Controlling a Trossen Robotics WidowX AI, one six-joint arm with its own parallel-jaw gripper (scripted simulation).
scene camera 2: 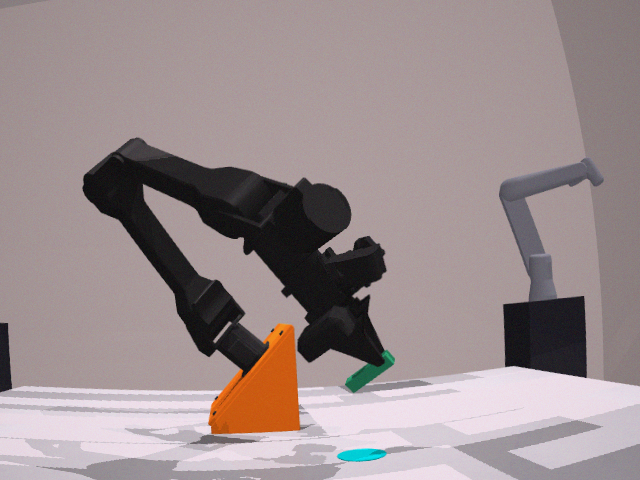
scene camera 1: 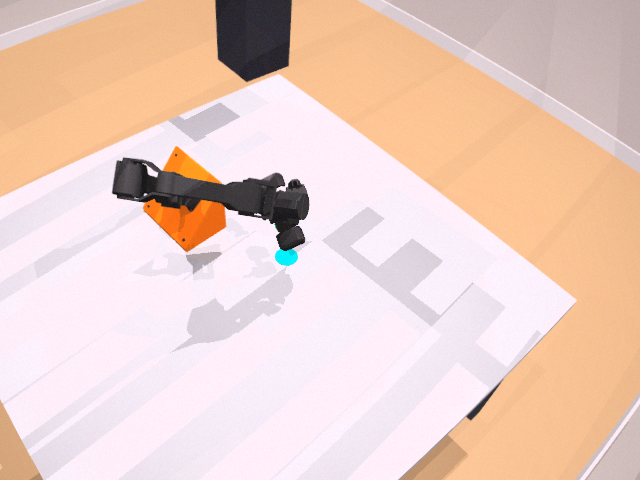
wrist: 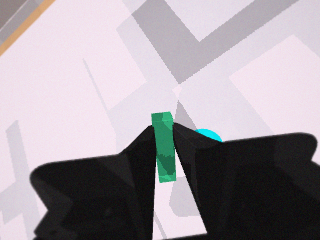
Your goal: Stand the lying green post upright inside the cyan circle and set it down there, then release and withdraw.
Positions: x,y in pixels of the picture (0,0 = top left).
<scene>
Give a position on a green post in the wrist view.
At 162,122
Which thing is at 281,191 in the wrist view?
The gripper.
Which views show the gripper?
Scene camera 2, scene camera 1 and the wrist view: all of them.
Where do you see a green post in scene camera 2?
At 369,372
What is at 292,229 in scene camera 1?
The gripper.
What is the gripper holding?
A green post.
</scene>
